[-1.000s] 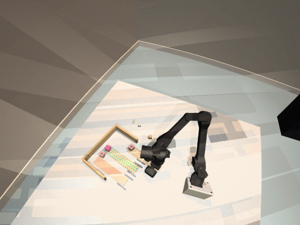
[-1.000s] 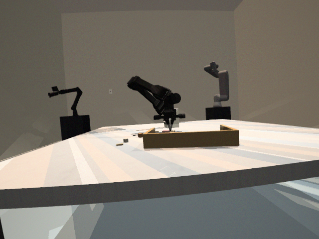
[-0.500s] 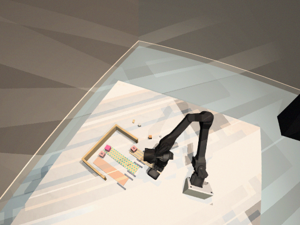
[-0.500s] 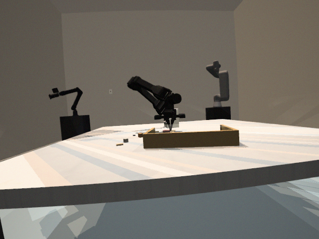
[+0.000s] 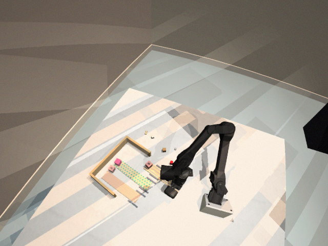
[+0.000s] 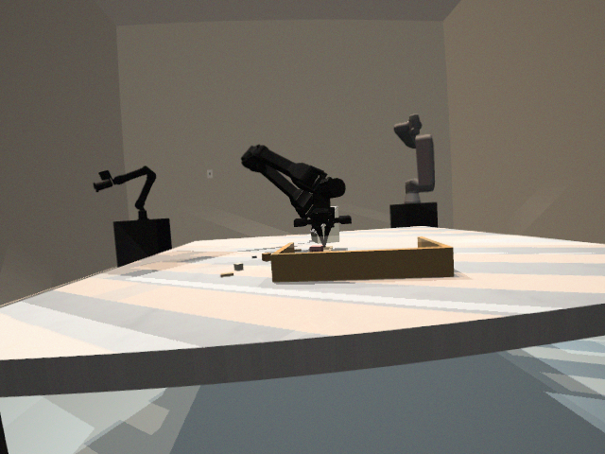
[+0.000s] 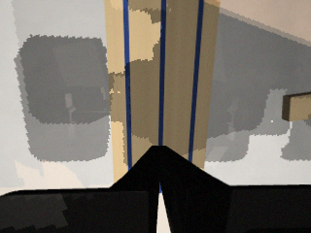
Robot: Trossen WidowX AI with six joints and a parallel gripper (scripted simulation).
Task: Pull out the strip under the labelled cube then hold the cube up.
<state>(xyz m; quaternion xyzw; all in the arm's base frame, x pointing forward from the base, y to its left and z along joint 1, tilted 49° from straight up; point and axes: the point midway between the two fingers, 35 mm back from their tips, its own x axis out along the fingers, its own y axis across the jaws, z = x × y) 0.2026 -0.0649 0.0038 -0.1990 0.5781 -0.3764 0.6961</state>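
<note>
My gripper tip is now 9 cm short of the blue-lined strip and 3 cm to the left of it. From my gripper tip the other things lie so: teal-dotted strip: 26 cm ahead, 2 cm to the left; then orange strip: 29 cm ahead, 11 cm to the left.
</note>
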